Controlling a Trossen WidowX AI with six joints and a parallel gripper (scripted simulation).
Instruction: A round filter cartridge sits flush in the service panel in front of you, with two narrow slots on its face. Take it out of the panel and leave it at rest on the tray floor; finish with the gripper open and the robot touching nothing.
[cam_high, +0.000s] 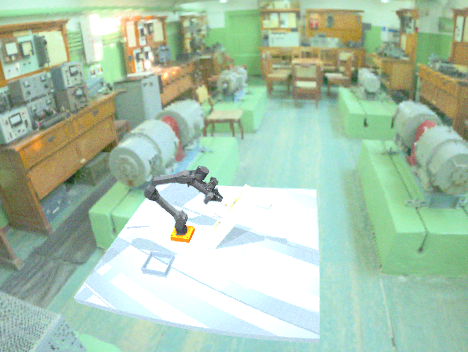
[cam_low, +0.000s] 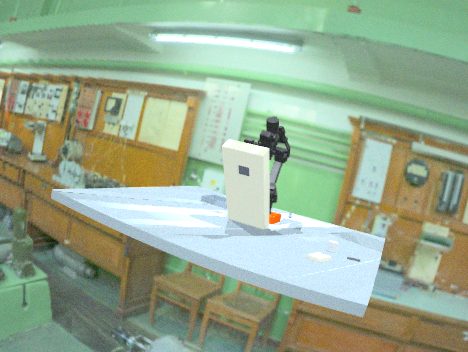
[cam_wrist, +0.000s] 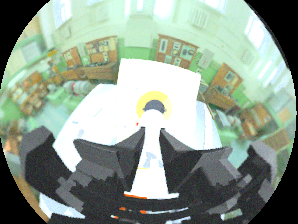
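Now: the shallow grey tray 39 cm behind my gripper tip, 22 cm to the right of it and 28 cm below it. Also, from my gripper tip: flat white block: 24 cm ahead, 37 cm to the left, 28 cm below; then round filter cartridge: 1 cm ahead, 1 cm below; then dark strip: 12 cm ahead, 52 cm to the left, 29 cm below.
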